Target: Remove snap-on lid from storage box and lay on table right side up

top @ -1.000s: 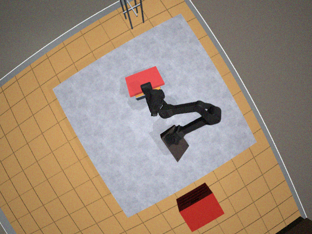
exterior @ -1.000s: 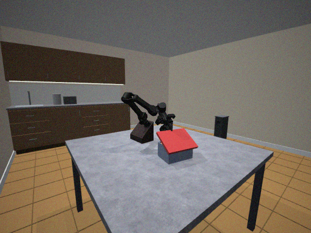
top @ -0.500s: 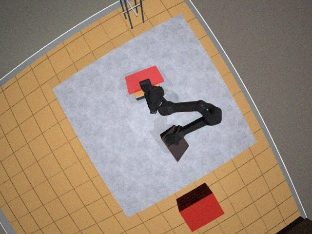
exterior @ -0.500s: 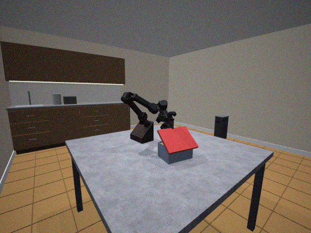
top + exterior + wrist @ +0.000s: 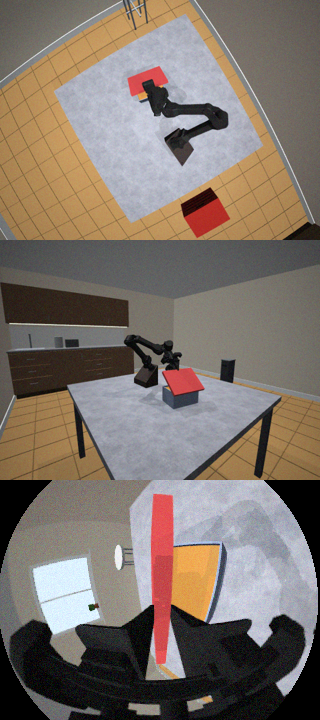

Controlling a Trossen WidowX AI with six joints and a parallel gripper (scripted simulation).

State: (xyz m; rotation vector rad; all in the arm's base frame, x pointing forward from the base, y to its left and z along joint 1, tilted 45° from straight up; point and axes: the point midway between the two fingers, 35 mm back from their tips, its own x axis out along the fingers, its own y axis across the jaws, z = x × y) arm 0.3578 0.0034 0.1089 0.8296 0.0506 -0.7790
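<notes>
The red lid is 70 mm ahead of my gripper tip, 20 mm to the right of it and 50 mm below it. The rest, counted from my gripper tip: storage box 40 mm ahead, 10 mm to the right, 160 mm below.
</notes>
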